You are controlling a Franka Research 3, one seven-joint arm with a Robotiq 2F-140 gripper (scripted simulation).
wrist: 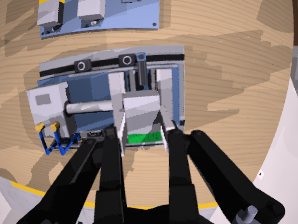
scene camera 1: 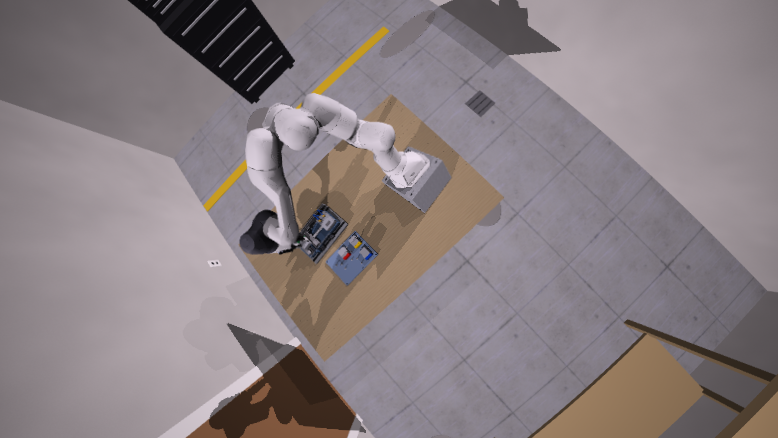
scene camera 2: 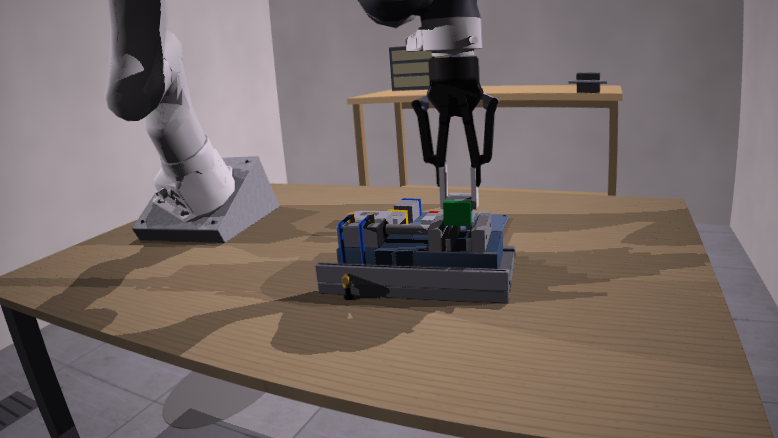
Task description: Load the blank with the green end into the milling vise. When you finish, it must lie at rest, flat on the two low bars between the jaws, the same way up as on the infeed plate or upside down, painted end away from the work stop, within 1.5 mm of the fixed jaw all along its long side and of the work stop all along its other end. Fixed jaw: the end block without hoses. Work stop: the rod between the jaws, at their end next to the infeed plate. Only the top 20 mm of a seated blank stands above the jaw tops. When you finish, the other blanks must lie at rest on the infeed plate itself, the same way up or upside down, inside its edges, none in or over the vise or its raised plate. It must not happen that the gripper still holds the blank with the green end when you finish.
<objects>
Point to a green-ended blank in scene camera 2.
457, 208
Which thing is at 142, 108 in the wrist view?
A green-ended blank.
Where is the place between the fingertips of my gripper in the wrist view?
143, 116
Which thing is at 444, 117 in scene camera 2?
My gripper.
</objects>
